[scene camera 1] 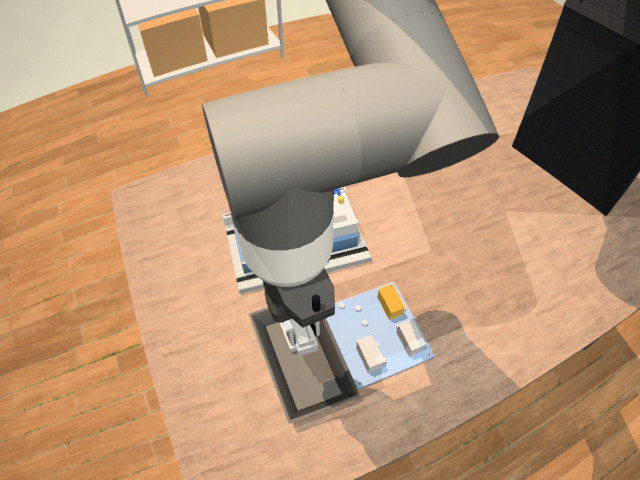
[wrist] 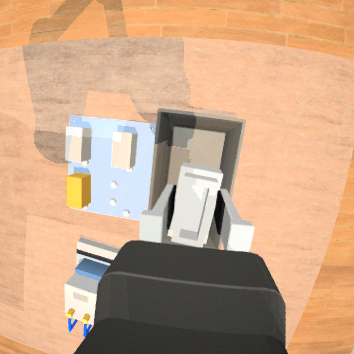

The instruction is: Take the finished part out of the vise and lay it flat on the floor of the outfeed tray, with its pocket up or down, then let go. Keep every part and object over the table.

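Places are measured from the arm's base along level axes (x ahead, y left, z up), in millimetres.
Pixels of known places: gripper, fingertip midpoint: (scene camera 1: 303, 334) (wrist: 194, 199).
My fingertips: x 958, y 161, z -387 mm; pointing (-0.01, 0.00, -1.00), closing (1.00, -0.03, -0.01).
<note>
Behind a point stands the place of what it marks.
My gripper (scene camera 1: 302, 333) @[z -387, x 958, y 161 mm] (wrist: 194, 199) @[z -387, x 958, y 161 mm] is shut on the finished part (scene camera 1: 305, 345) @[z -377, x 964, y 182 mm] (wrist: 198, 200) @[z -382, x 961, y 162 mm], a pale grey block with a recess showing on its upper side. The gripper holds it by its two sides over the back half of the outfeed tray (scene camera 1: 278, 373) @[z -574, x 1008, y 137 mm] (wrist: 234, 150) @[z -563, x 1019, y 189 mm], a deep dark grey box. Its height above the tray floor is hard to tell. The held part and fingers hide much of the tray's near end in the wrist view. The vise (scene camera 1: 345, 227) @[z -511, x 756, y -75 mm] (wrist: 82, 295) @[z -504, x 765, y -91 mm] is blue and white, stands behind the tray, and is mostly hidden by my arm and gripper body.
A light blue board (scene camera 1: 382, 330) @[z -592, x 778, y 139 mm] (wrist: 97, 165) @[z -592, x 769, y 143 mm] lies right beside the tray, bearing an orange block (scene camera 1: 391, 301) @[z -556, x 741, y 103 mm] (wrist: 79, 191) @[z -556, x 750, y 99 mm], two pale blocks and small white pegs. The tray walls stand up around the part. A large black box shape (scene camera 1: 578, 108) @[z -366, x 103, y -56 mm] stands at the right.
</note>
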